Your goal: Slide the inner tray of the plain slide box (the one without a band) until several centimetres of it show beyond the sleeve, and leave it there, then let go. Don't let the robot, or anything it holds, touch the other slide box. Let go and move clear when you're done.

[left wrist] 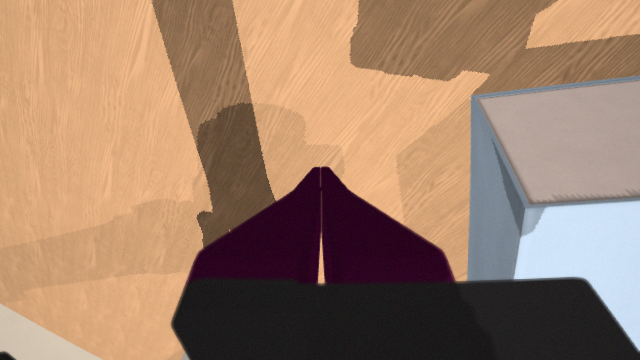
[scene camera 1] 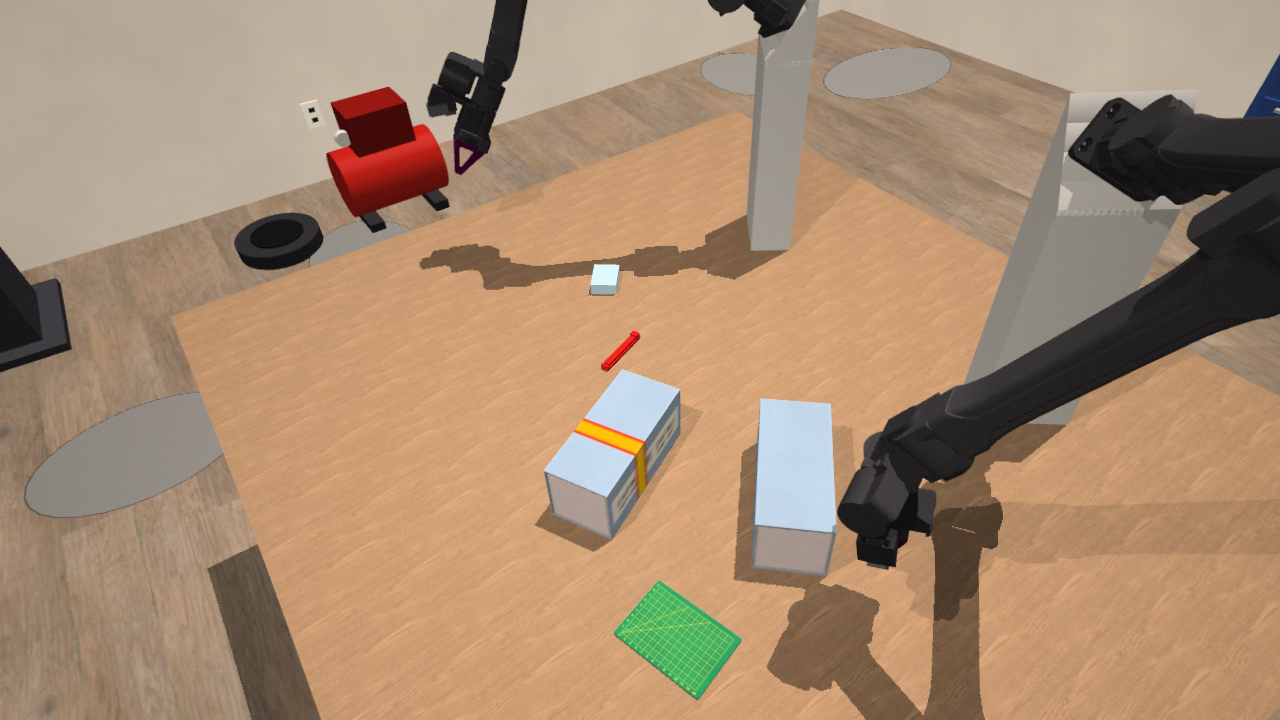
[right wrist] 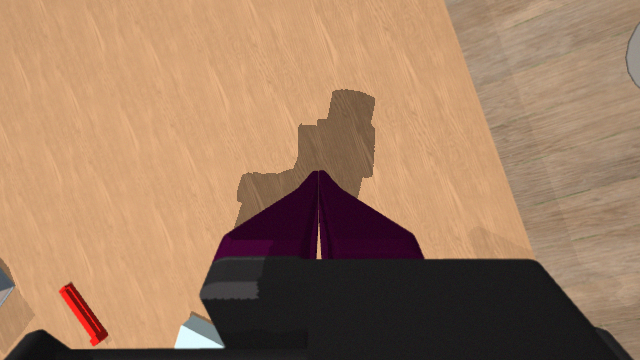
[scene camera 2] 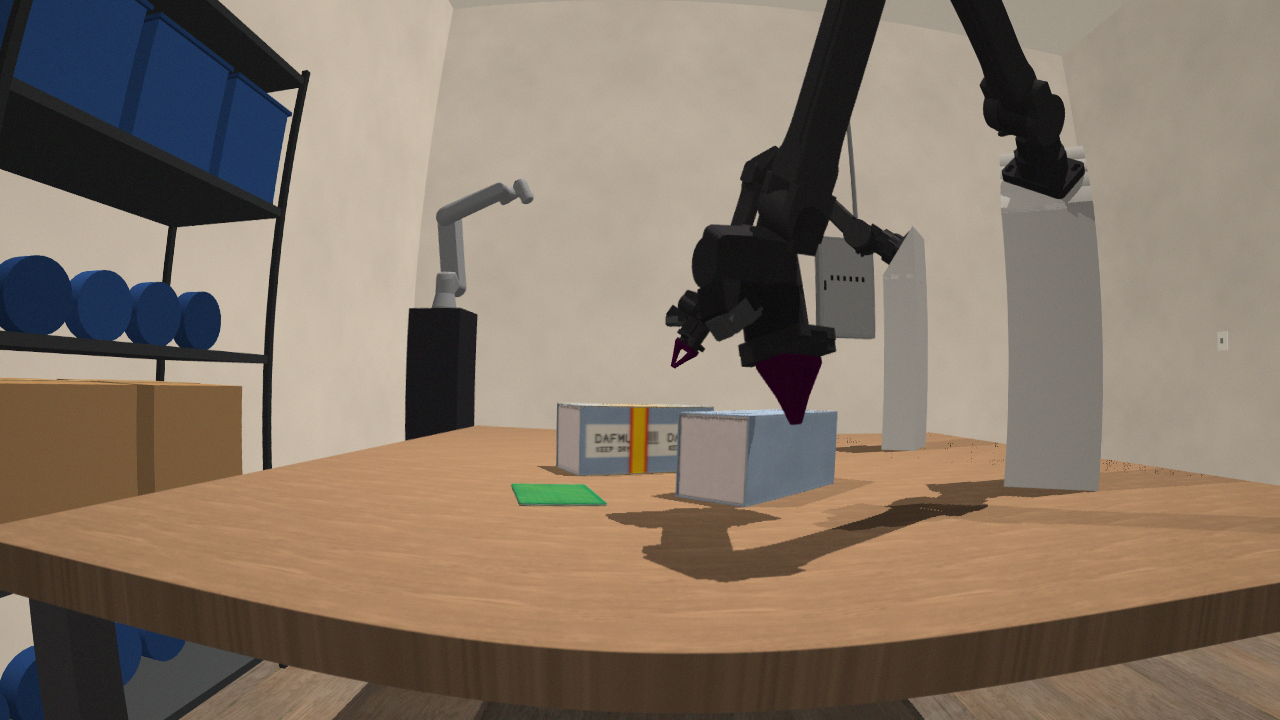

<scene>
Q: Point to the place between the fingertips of my left gripper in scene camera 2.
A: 796,424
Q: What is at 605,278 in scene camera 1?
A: A small pale block.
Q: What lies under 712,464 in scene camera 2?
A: An inner tray.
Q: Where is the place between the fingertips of my right gripper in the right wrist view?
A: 318,180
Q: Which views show my right gripper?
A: Scene camera 1, the right wrist view and scene camera 2 only.
</scene>
